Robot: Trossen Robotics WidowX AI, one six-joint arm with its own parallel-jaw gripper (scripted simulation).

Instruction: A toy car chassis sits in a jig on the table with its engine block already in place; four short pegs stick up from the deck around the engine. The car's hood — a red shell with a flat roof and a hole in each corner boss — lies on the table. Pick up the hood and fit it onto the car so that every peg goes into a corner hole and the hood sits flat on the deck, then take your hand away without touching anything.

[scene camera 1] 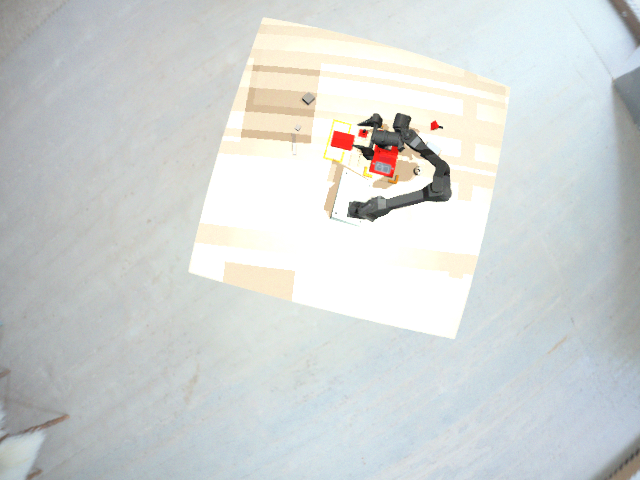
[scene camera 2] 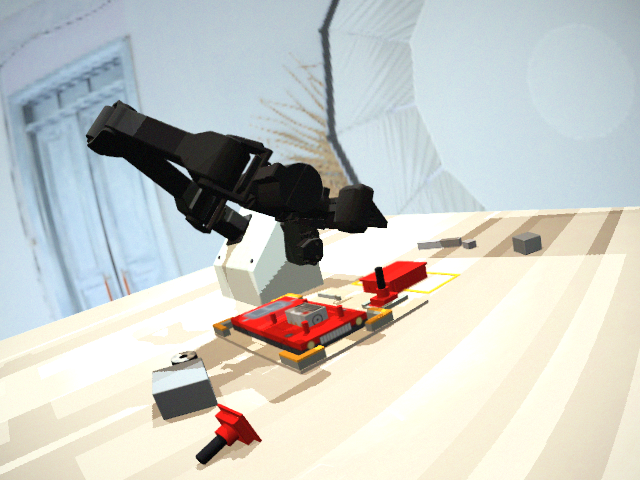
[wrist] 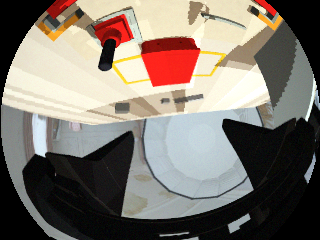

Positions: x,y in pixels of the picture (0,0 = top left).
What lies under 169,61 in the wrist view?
A red hood.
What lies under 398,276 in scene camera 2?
A red hood.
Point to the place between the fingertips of the gripper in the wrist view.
180,129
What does the gripper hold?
Nothing.
